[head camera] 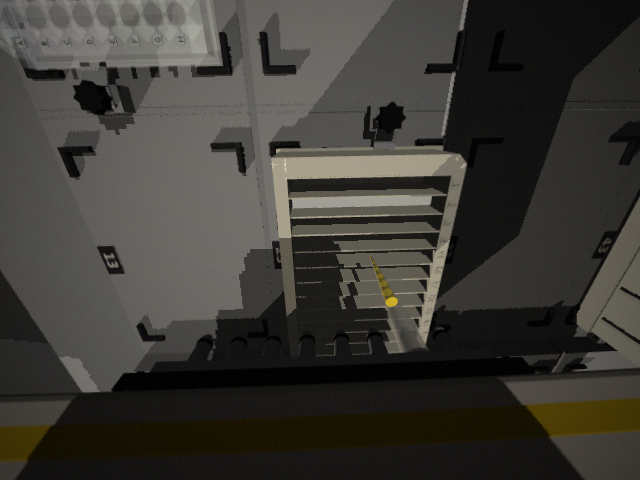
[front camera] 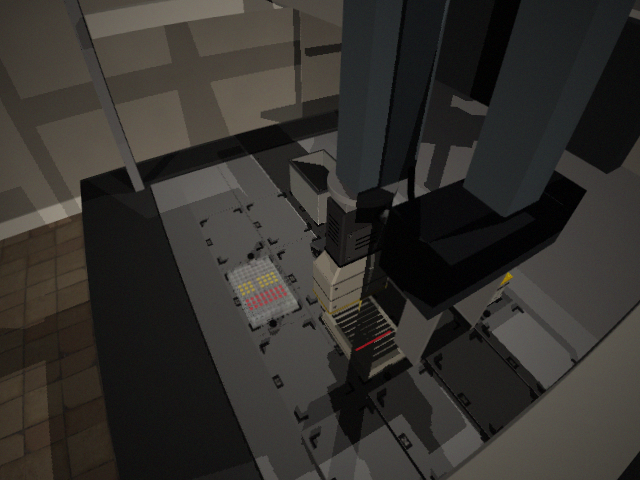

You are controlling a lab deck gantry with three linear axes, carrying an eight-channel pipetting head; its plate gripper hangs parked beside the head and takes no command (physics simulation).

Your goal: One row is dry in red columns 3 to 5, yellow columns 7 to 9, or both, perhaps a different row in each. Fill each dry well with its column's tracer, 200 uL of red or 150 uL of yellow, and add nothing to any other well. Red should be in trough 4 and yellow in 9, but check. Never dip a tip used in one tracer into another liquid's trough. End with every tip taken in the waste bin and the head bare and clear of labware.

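The pipetting head [front camera: 338,289] is over the trough rack [front camera: 343,341] [head camera: 369,164]. One tip [head camera: 405,325] is on it, with yellow liquid [head camera: 382,281] in its lower part; the other nozzles shown are bare. I cannot tell whether the tip's end is in a trough. A red trough [front camera: 373,341] shows in the front view; the yellow trough is hidden. The clear plate [front camera: 290,303] [head camera: 121,51] has red wells [front camera: 266,297] without a visible gap and yellow wells [front camera: 267,280] with one gap, fourth row from the left. The parked gripper [front camera: 316,245] is small and dark; its opening is unclear.
The grey waste bin [front camera: 306,191] stands behind the head. A yellow corner of the tip rack [front camera: 506,279] shows past the carriage at the right. A pale slotted wall [head camera: 612,310] stands at the head view's right edge. Black clamp knobs [head camera: 389,117] [head camera: 93,97] stick up beside the labware.
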